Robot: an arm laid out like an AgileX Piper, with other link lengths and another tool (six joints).
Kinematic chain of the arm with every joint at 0, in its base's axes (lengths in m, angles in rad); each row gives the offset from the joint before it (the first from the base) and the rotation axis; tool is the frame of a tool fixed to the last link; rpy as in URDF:
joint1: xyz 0 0 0.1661 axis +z
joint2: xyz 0 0 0 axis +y
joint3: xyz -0.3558 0 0.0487 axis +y
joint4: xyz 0.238 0 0.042 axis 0.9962 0 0.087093
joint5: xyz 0 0 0 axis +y
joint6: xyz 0.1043 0 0.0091 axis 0.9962 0 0.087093
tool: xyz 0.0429 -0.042 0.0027 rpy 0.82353 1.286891 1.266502
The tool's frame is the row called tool.
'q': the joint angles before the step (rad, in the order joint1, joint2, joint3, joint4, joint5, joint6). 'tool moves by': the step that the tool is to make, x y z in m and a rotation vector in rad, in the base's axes. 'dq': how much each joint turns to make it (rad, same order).
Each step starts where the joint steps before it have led.
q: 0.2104, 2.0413, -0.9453, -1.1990, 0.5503, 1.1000
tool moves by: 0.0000, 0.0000, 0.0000, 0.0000, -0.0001, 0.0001
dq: 0.0000, 0.0000, 0.0001, -0.0003, -0.0001, 0.0003
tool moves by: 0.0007, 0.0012, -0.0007, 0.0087, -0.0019, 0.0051
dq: 0.0000, -0.0001, -0.0001, 0.0004, -0.0102, -0.0004
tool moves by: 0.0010, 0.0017, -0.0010, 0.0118, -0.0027, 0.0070
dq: 0.0001, 0.0002, -0.0002, 0.0000, -0.0139, 0.0000
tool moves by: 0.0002, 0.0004, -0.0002, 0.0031, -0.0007, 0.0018
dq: -0.0001, -0.0002, 0.0001, 0.0001, -0.0037, -0.0001
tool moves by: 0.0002, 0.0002, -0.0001, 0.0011, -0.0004, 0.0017
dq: 0.0000, 0.0000, 0.0001, -0.0010, -0.0019, 0.0000
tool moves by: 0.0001, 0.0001, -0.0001, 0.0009, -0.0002, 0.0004
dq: -0.0001, 0.0001, -0.0001, 0.0000, -0.0010, 0.0000
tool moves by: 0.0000, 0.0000, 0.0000, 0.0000, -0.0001, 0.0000
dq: 0.0000, 0.0000, 0.0001, -0.0003, 0.0000, 0.0003
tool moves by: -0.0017, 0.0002, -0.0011, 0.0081, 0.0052, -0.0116
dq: 0.0002, 0.0000, 0.0002, 0.0209, -0.0001, -0.0070
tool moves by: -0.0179, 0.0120, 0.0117, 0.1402, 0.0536, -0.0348
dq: -0.0002, -0.0778, -0.0002, 0.3690, -0.0315, -0.2921
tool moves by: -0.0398, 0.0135, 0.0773, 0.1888, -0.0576, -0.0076
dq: 0.0003, -0.2728, 0.0001, 0.4625, 0.0845, -0.3871
